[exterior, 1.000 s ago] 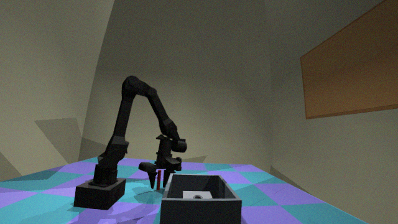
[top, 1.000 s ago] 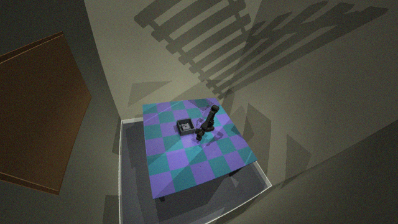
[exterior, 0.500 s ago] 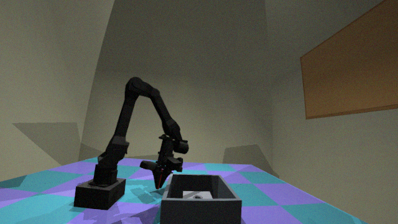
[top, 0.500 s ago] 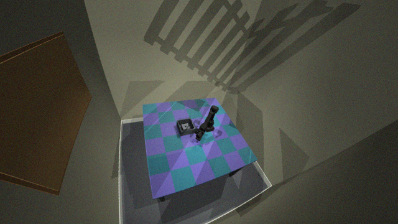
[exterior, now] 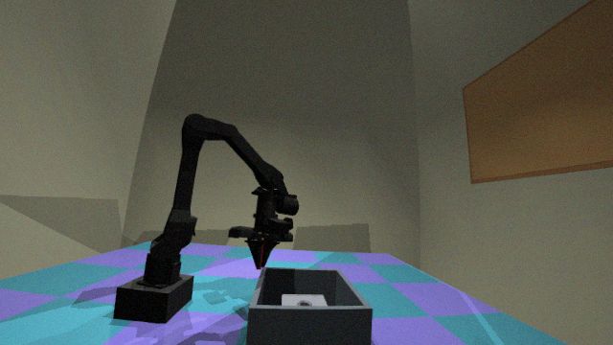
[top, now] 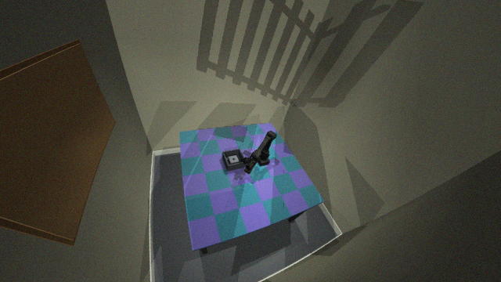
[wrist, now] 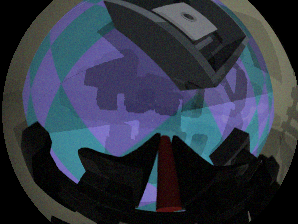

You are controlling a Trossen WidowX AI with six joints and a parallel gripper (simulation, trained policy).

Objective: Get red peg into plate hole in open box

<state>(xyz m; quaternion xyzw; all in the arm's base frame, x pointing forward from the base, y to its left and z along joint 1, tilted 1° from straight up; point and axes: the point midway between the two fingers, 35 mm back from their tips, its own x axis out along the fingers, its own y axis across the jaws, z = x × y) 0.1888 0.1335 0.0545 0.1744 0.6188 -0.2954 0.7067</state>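
Right now my gripper tip is 14 cm short of the light grey plate, 14 cm to the left of it and 3 cm above it. From my gripper tip the other things lie so: dark box (14 cm ahead, 14 cm to the right, 5 cm below); then red peg (1 cm behind, 1 cm to the left, 3 cm above).
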